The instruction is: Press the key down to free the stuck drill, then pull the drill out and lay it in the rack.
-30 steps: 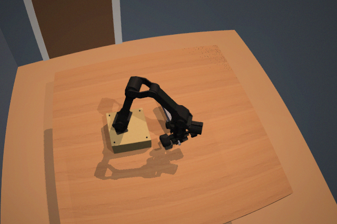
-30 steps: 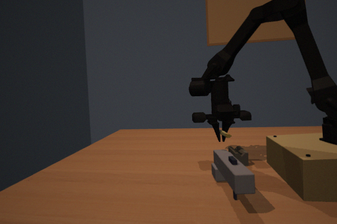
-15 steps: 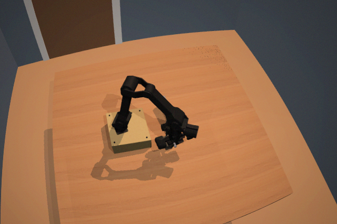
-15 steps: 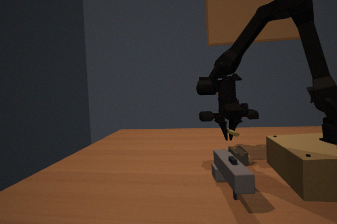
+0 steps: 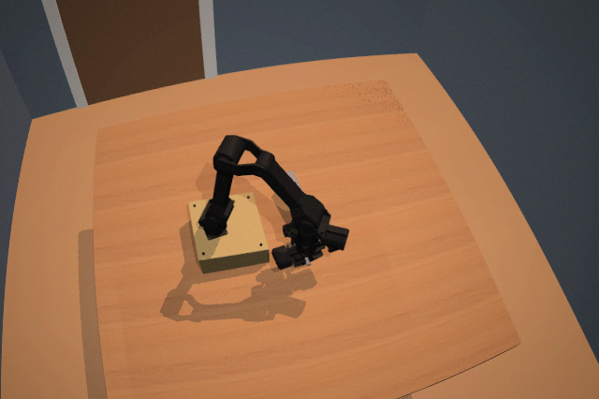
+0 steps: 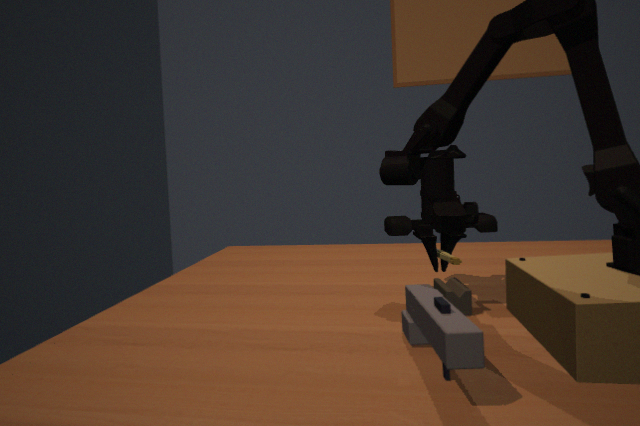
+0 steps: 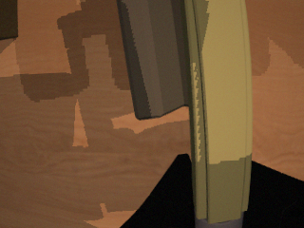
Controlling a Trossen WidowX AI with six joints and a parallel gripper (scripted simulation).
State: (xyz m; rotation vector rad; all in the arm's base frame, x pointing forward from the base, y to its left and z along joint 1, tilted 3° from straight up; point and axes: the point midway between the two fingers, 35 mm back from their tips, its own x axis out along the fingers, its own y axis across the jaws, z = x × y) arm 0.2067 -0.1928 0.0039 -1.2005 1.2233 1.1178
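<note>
My gripper tip is 40 mm to the right of the drill and 40 mm below it. From my gripper tip the other things lie so: rack (50 mm to the left, 30 mm below); dark key (90 mm ahead, 250 mm to the left); grey housing (90 mm ahead, 210 mm to the left).
</note>
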